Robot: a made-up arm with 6 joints.
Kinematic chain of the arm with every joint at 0, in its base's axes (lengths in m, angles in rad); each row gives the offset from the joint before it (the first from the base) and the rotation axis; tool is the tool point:
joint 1: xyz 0 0 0.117 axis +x
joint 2: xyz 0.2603 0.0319 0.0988 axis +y
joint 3: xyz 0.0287 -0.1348 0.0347 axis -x
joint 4: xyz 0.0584 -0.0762 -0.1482 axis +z
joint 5: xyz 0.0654 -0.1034 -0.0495 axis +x
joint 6: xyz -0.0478 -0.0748 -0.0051 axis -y
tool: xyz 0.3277 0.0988 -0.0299
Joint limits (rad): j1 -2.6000..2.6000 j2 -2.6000..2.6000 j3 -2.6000..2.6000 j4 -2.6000..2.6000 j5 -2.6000..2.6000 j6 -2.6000..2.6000
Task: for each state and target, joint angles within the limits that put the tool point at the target. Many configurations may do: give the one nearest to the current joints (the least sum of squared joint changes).
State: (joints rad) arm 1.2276 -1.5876 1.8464 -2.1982 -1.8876 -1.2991
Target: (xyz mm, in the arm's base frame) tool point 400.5 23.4 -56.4
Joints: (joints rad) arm 1.1076 -1.6493 1.7801 -2.3346 -2.2456 -1.4415
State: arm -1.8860 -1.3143 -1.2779 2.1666 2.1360 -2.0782
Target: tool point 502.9 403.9 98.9
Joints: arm -1.9677 -1.5807 -1.1533 2.3758 2.2352 -2.5604
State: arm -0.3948 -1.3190 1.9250 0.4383 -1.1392 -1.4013
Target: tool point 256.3 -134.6 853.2
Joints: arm -0.2417 -0.9973 1.8168 0.8172 -1.4168 -1.0174
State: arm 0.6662 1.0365 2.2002 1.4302 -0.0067 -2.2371
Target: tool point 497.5 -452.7 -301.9
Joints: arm 0.8651 1.1447 1.5487 1.4503 0.1045 -1.8474
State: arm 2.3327 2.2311 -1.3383 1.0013 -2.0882 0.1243
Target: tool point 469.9 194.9 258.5
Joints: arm 1.9099 2.0299 -1.8224 1.3776 -1.8967 0.2997
